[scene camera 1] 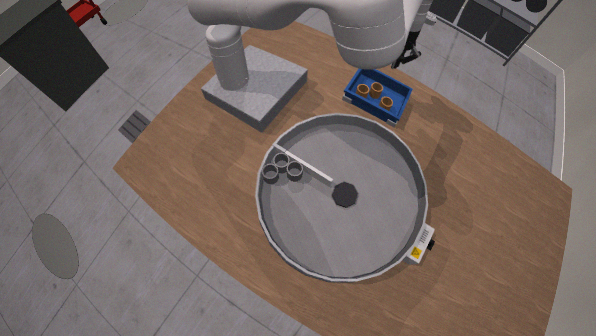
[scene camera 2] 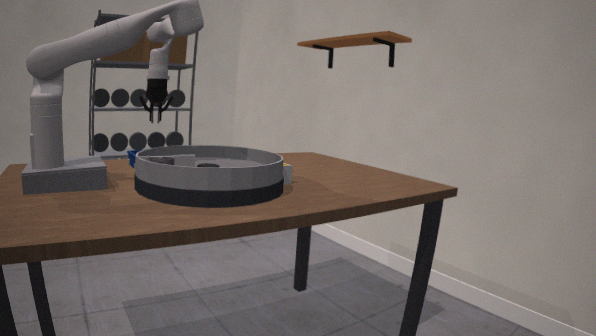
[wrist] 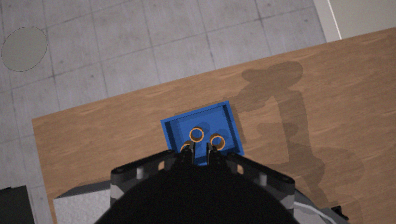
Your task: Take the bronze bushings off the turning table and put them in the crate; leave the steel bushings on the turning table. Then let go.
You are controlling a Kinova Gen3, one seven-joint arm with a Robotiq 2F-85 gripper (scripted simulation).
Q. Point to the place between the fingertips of my gripper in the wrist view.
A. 200,148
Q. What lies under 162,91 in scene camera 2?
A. My gripper.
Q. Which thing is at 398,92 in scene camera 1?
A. A blue crate.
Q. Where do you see a blue crate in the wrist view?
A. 218,118
